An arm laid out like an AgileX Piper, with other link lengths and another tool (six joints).
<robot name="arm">
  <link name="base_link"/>
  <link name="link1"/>
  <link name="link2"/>
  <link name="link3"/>
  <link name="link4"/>
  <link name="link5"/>
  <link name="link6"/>
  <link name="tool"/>
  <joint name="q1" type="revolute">
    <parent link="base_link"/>
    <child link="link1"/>
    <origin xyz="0 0 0.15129" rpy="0 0 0"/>
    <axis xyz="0 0 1"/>
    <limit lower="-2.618" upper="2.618"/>
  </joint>
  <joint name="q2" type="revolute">
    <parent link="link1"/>
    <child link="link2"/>
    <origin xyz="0 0 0" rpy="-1.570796 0 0"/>
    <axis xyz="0 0 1"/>
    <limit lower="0" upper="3.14"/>
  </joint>
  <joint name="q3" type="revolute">
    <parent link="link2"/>
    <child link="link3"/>
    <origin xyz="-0.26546 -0.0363 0" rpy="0 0 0"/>
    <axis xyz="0 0 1"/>
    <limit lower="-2.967" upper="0"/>
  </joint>
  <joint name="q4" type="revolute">
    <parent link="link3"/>
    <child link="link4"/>
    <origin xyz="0.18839 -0.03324 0" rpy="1.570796 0 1.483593"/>
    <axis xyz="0 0 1"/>
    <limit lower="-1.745" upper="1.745"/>
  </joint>
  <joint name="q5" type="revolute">
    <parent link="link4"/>
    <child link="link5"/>
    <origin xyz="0 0 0" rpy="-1.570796 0 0"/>
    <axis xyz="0 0 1"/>
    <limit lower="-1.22" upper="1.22"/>
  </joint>
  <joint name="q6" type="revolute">
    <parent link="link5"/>
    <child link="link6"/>
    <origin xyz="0 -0.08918 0" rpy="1.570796 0 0"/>
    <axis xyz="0 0 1"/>
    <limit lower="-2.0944" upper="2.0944"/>
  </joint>
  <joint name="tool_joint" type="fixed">
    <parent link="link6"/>
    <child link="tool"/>
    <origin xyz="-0.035 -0.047 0.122" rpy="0 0.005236 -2.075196"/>
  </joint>
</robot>
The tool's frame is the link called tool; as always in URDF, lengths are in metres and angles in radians.
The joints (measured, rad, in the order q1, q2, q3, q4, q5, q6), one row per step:
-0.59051, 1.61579, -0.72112, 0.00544, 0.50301, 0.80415
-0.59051, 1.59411, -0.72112, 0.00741, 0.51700, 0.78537
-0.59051, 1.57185, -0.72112, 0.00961, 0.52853, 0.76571
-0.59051, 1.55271, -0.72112, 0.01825, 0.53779, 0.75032
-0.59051, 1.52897, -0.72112, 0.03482, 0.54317, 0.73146
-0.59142, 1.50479, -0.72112, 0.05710, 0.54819, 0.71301
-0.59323, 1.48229, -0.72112, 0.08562, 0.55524, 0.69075
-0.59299, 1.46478, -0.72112, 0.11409, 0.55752, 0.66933
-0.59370, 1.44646, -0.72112, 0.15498, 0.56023, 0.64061
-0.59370, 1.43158, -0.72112, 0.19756, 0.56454, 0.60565
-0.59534, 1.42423, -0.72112, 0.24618, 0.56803, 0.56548
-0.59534, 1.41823, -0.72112, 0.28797, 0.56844, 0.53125
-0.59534, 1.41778, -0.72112, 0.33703, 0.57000, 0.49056
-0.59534, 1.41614, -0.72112, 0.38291, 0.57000, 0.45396
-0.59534, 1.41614, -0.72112, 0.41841, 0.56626, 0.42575
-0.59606, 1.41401, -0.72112, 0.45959, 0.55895, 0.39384
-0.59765, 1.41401, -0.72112, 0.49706, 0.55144, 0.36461
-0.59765, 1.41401, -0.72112, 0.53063, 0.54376, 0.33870
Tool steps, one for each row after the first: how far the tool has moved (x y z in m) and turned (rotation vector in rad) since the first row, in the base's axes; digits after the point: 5 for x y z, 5 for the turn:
-0.00035, 0.00031, 0.00469, -0.00719, -0.00451, 0.01678
-0.00027, 0.00038, 0.00960, -0.01628, -0.01144, 0.03424
0.00000, 0.00127, 0.01353, -0.02022, -0.02090, 0.04314
0.00151, 0.00242, 0.01848, -0.02522, -0.04016, 0.05004
0.00308, 0.00412, 0.02334, -0.02726, -0.06273, 0.05208
0.00451, 0.00660, 0.02752, -0.02437, -0.08478, 0.05322
0.00687, 0.00902, 0.03089, -0.02141, -0.10696, 0.05574
0.00993, 0.01246, 0.03424, -0.01331, -0.13446, 0.05663
0.01322, 0.01626, 0.03689, -0.00321, -0.15850, 0.06355
0.01682, 0.02023, 0.03795, 0.01223, -0.18000, 0.06983
0.02057, 0.02348, 0.03917, 0.02354, -0.20072, 0.07611
0.02481, 0.02745, 0.03915, 0.04065, -0.21964, 0.08366
0.02901, 0.03086, 0.03974, 0.05466, -0.24008, 0.08906
0.03268, 0.03283, 0.04032, 0.06293, -0.25752, 0.09209
0.03715, 0.03433, 0.04188, 0.06848, -0.28147, 0.09334
0.04109, 0.03522, 0.04303, 0.07313, -0.30222, 0.09291
0.04484, 0.03603, 0.04423, 0.07630, -0.32125, 0.09307

